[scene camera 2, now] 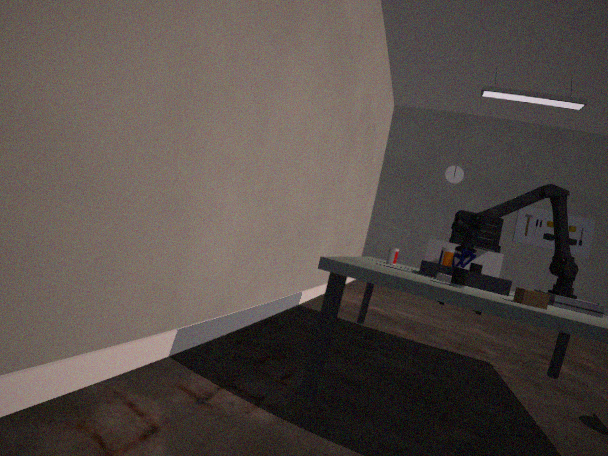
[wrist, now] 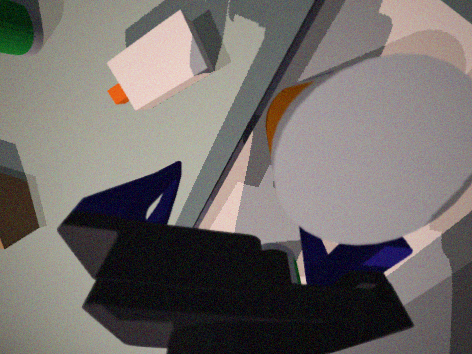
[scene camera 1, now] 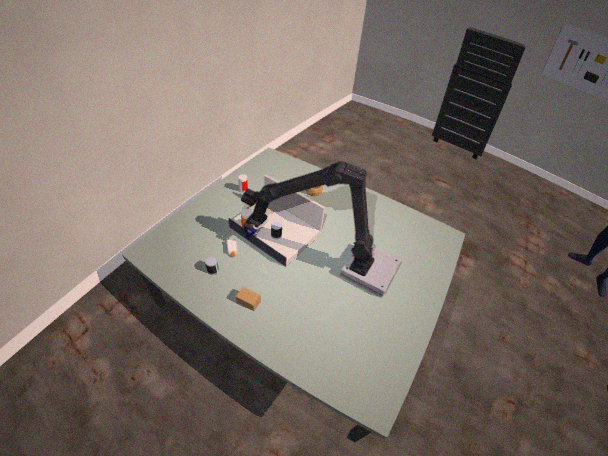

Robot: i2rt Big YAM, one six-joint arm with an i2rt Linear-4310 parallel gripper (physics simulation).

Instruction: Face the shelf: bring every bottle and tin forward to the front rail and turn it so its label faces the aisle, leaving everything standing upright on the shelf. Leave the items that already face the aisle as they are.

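Pixels of known places: gripper, fingertip midpoint: (wrist: 241, 177) (scene camera 1: 252, 231); arm's base, link origin: (scene camera 2: 561, 295) (scene camera 1: 361, 264).
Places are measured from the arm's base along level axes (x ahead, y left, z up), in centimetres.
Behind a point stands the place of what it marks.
Observation:
A tall bottle (scene camera 1: 244, 219) {z 7.1, x 59.7, y 14.4 cm} (scene camera 2: 448, 257) {z 5.2, x 60.0, y 14.6 cm} (wrist: 375, 150) {z 9.3, x 60.9, y 12.0 cm} with a pale top and orange side stands upright on the shelf (scene camera 1: 300, 236) {z -1.6, x 34.8, y 0.3 cm} (wrist: 232, 200) {z -1.6, x 50.8, y 14.2 cm}, near its dark front rail (scene camera 1: 260, 246) {z -3.2, x 48.1, y 16.7 cm} (scene camera 2: 490, 283) {z -1.8, x 40.1, y 17.6 cm} (wrist: 250, 125) {z 1.3, x 58.9, y 15.5 cm}. Orange shows on its rail side. A black tin (scene camera 1: 276, 230) {z 4.8, x 43.6, y 9.3 cm} (scene camera 2: 475, 269) {z 2.7, x 45.8, y 9.7 cm} with a pale top stands upright on the shelf, nearer the arm's base; the gripper largely hides it in the wrist view, where a thin green edge shows. My gripper (scene camera 1: 251, 230) {z 1.4, x 55.0, y 14.5 cm} (scene camera 2: 465, 259) {z 1.4, x 55.0, y 14.5 cm} (wrist: 241, 177) {z 1.4, x 55.0, y 14.5 cm} is open and empty, low beside the bottle; the bottle's top overlaps one finger in the wrist view.
Off the shelf on the table (scene camera 1: 330, 340) {z -5.3, x -6.1, y 40.6 cm} are a red-and-white bottle (scene camera 1: 243, 183) {z 1.5, x 84.3, y -13.5 cm} (scene camera 2: 394, 256) {z -0.4, x 85.1, y -12.8 cm}, a white box (scene camera 1: 232, 247) {z -2.5, x 58.6, y 26.1 cm} (wrist: 152, 62) {z -2.5, x 60.0, y 25.2 cm} with an orange tip, a green-sided tin (scene camera 1: 212, 266) {z 1.1, x 56.2, y 42.9 cm} (wrist: 15, 27) {z -2.8, x 58.4, y 38.6 cm}, a brown block (scene camera 1: 248, 298) {z -0.4, x 32.6, y 45.8 cm} (scene camera 2: 532, 298) {z -2.8, x 34.5, y 48.0 cm} (wrist: 17, 210) {z -3.2, x 34.5, y 41.9 cm} and an orange bowl (scene camera 1: 315, 191) {z -1.7, x 47.6, y -36.5 cm}.

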